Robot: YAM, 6 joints.
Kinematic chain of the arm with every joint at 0, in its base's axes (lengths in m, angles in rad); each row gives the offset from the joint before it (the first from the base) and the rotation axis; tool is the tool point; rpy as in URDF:
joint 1: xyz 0 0 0.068 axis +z
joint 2: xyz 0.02 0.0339 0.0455 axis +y
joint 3: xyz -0.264 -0.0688 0 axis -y
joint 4: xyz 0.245 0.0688 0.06 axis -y
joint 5: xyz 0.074 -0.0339 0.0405 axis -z
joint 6: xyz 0.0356 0 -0.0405 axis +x
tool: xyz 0 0 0 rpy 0 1.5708 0
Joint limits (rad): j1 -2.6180..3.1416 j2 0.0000..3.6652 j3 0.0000..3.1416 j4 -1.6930..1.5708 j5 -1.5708..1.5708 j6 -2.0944..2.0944
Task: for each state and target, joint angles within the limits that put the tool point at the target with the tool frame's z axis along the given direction. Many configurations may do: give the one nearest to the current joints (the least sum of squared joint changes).
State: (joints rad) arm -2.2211 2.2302 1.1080 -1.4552 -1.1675 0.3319
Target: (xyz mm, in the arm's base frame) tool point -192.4 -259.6 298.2 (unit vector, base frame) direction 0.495 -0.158 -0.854
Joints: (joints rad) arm -2.2618 1.8631 1.7600 -1.6908 -0.5033 0.3319
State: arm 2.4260 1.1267 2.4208 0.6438 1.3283 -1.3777
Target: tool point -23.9 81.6 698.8 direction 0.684 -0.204 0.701
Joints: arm 2.0682 1.7647 2.7996 1.1608 0.5277 -1.3777
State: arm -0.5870 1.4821 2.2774 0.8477 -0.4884 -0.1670
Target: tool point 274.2 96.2 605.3 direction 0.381 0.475 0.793
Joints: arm 0.2953 1.5748 1.9091 0.6715 -0.3508 -0.1670
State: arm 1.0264 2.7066 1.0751 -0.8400 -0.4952 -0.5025
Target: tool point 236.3 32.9 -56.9 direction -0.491 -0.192 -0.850
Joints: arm 0.1553 2.4636 0.9321 -0.5839 0.1140 -0.5025
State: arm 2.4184 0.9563 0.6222 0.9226 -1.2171 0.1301
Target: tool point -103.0 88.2 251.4 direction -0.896 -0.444 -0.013
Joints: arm 2.1705 0.5862 0.3429 0.1502 -1.4306 0.1301
